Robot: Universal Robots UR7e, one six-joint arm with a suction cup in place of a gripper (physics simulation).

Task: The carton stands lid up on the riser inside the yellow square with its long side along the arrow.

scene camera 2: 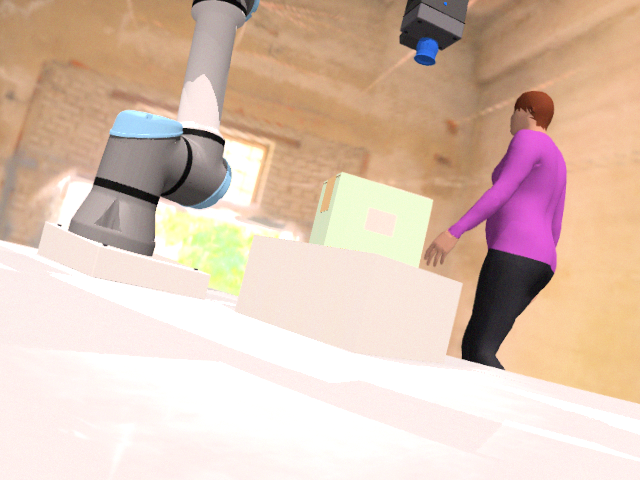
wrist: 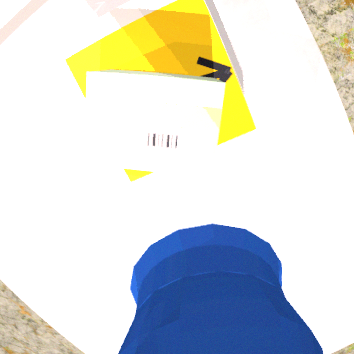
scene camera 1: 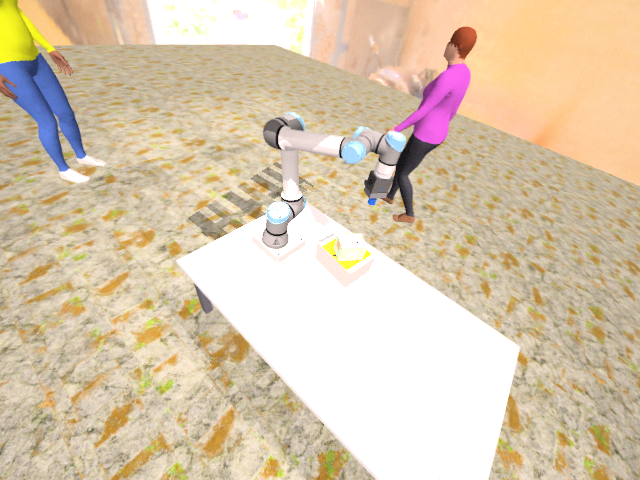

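A pale green carton [scene camera 1: 349,250] [scene camera 2: 348,222] [wrist: 150,110] stands on the pinkish riser [scene camera 1: 336,268] [scene camera 2: 351,299]. Its upper face bears a barcode; whether that face is the lid I cannot tell. Orange tape and a pinkish patch show on its sides. Around it shows the yellow square [scene camera 1: 345,264] [wrist: 235,120]. The black arrow's head [wrist: 223,74] shows at the carton's corner; its shaft is hidden. The carton's long side lies skewed to the arrow. The carton's near left part overlaps the square's edge in the wrist view. My blue suction cup [scene camera 1: 371,202] [scene camera 2: 425,58] [wrist: 207,265] is open, empty, high above and apart from the carton.
The arm's base plate [scene camera 1: 279,254] [scene camera 2: 149,277] stands beside the riser on the white table [scene camera 1: 372,356]. A person in magenta [scene camera 1: 439,103] [scene camera 2: 527,191] stands beyond the table near the arm's end. A person in yellow [scene camera 1: 18,33] stands farther off at the left.
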